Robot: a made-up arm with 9 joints. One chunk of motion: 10 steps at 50 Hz.
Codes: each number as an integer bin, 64 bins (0 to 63) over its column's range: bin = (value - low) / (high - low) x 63, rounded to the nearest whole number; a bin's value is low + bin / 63 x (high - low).
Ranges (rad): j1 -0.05..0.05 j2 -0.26..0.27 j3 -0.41..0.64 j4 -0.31..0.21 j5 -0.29..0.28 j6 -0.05..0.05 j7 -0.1..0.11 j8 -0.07..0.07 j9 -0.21..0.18
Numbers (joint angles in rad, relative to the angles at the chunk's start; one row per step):
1: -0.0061 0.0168 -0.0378 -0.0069 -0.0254 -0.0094 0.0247 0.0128 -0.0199
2: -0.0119 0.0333 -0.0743 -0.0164 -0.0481 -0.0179 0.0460 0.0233 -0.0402
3: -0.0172 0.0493 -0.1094 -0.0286 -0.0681 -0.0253 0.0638 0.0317 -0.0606
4: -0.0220 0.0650 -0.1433 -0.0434 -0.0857 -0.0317 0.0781 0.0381 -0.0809
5: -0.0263 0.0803 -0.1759 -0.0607 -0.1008 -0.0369 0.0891 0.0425 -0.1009
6: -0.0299 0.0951 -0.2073 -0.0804 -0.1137 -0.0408 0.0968 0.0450 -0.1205
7: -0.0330 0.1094 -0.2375 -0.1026 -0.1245 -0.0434 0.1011 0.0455 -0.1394
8: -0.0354 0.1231 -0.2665 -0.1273 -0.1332 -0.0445 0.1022 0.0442 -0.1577
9: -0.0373 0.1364 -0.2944 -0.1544 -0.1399 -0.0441 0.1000 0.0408 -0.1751
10: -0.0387 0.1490 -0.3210 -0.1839 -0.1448 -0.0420 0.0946 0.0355 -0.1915
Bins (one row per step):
1: 28 33 22 37 29 26 37 37 31
2: 24 35 20 36 27 20 44 42 27
3: 21 37 18 34 25 16 49 46 24
4: 18 39 16 32 23 12 53 49 21
5: 15 40 14 30 21 8 57 51 18
6: 13 42 12 28 19 6 59 52 14
7: 11 44 10 25 18 4 60 52 11
8: 9 46 9 22 17 3 61 51 8
9: 8 47 7 19 17 4 60 50 6
10: 7 49 5 15 16 5 58 47 3

